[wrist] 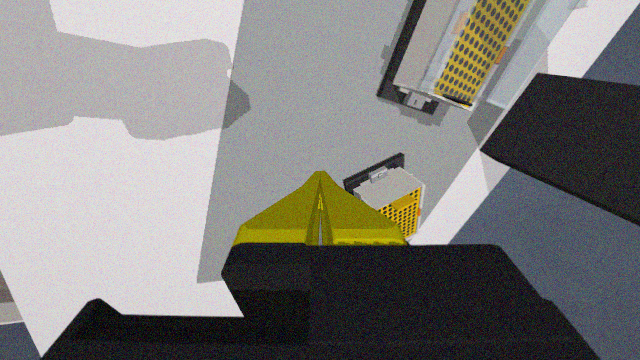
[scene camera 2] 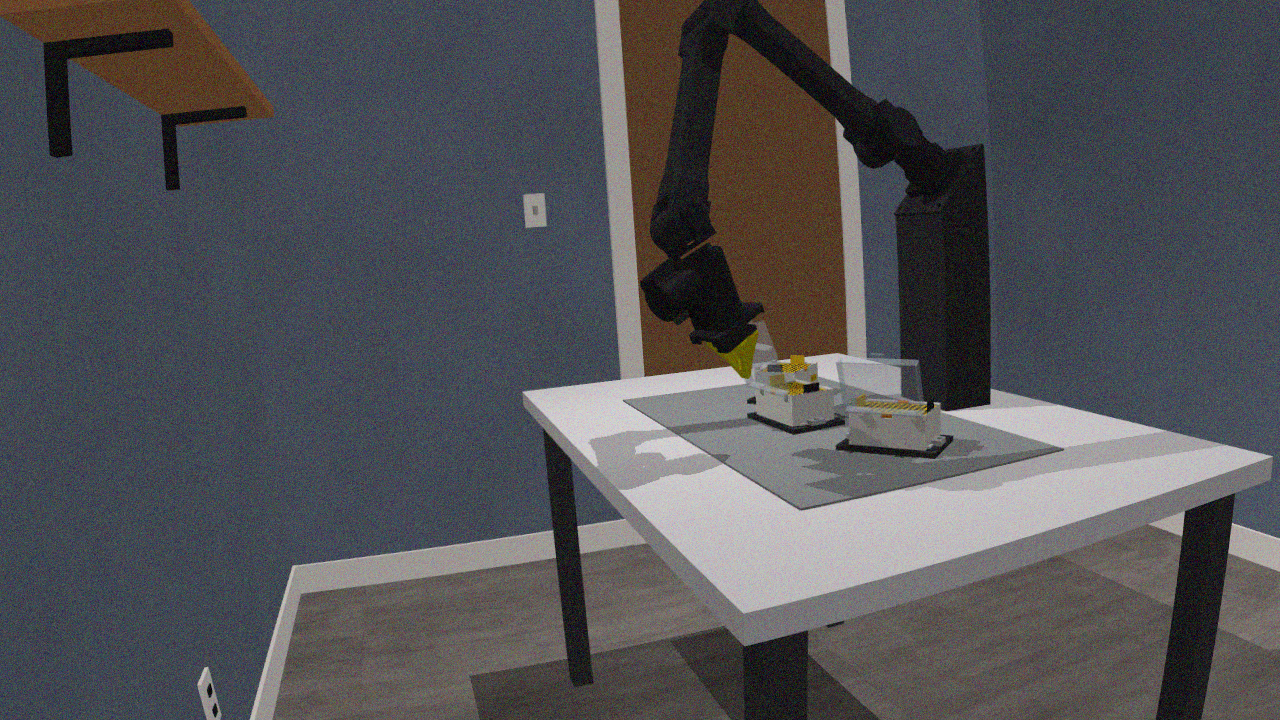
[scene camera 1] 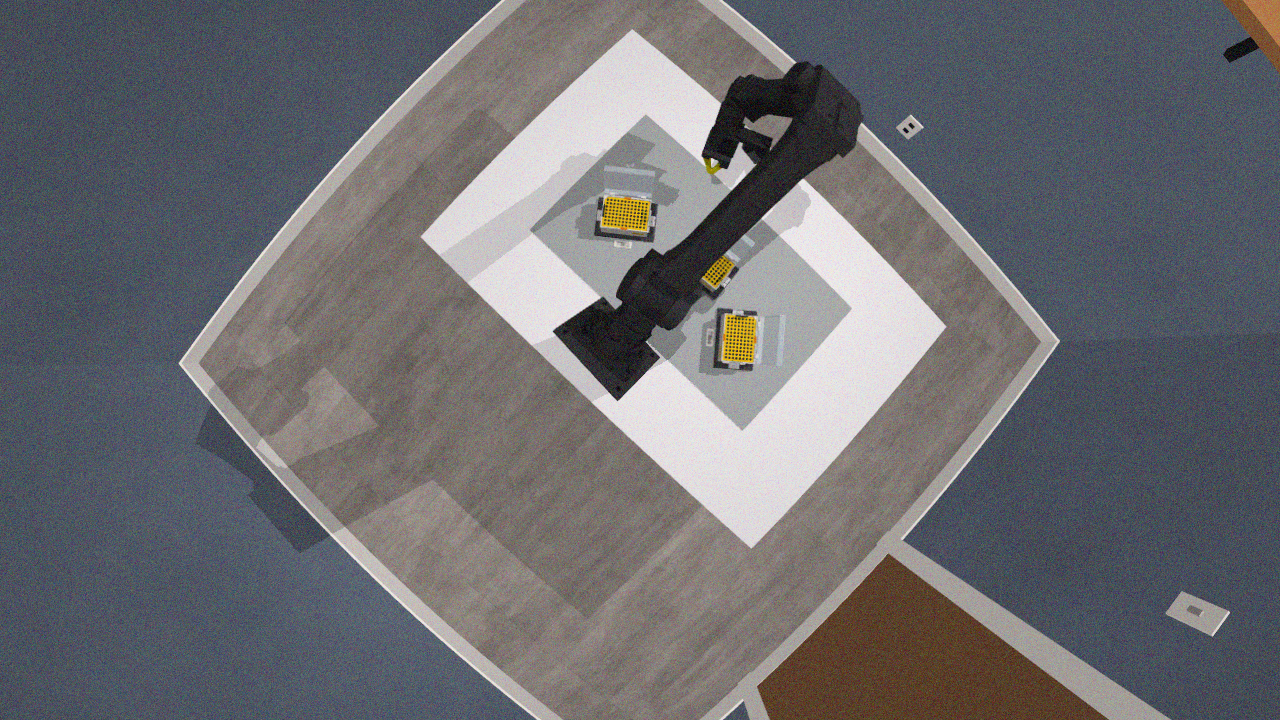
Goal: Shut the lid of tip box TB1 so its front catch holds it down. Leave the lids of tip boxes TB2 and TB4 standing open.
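Places are measured from the arm's base along level axes (x ahead, y up, z right), in millimetres.
Pixels of known places: gripper, between the fingertips: (wrist: 320, 179) (scene camera 2: 746, 377) (scene camera 1: 710, 173); arm's base, origin of its link: (scene camera 2: 937, 176) (scene camera 1: 609, 346).
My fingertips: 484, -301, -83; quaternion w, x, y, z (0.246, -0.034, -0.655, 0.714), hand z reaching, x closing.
Observation:
For each thing: its top centre in the pictures, then the offset to it from my fingertips, as dx, dy, dz. Level surfaces: height alone.
- upper-left box, centre of its top: (scene camera 2: 897, 401) (wrist: 407, 223) (scene camera 1: 625, 217) -207, -51, -102
- middle box, centre of its top: (wrist: 496, 45) (scene camera 2: 799, 383) (scene camera 1: 705, 264) -179, -51, +128
- lower-right box, centre of its top: (scene camera 2: 786, 360) (scene camera 1: 741, 338) -271, -42, +311
- grey mat, height of its surface: dy -117
- white table, height of its surface: dy -120
Three tip boxes with yellow racks stand on the mat, lids open; I cannot read their labels. The upper-left box (scene camera 1: 625, 216) (scene camera 2: 893, 428) (wrist: 387, 187) has its clear lid (scene camera 1: 629, 180) (scene camera 2: 881, 376) raised. The middle box (scene camera 1: 717, 272) (scene camera 2: 792, 408) (wrist: 425, 45) is partly hidden by my arm in scene camera 1; its lid (scene camera 1: 744, 246) shows beyond it. The lower-right box (scene camera 1: 739, 339) has its lid (scene camera 1: 775, 340) standing open on its right. My gripper (scene camera 1: 712, 170) (scene camera 2: 748, 375) (wrist: 320, 179) is shut and empty, above the mat's upper-right side, apart from the boxes in scene camera 1.
The grey mat (scene camera 1: 796, 313) (scene camera 2: 787, 488) (wrist: 300, 100) lies on the white table (scene camera 1: 751, 501) (scene camera 2: 760, 573) (wrist: 125, 210). The arm's base (scene camera 1: 608, 353) (scene camera 2: 944, 304) stands at the table's edge. The forearm reaches over the middle box. A shelf (scene camera 2: 170, 71) hangs on the wall, away from the table.

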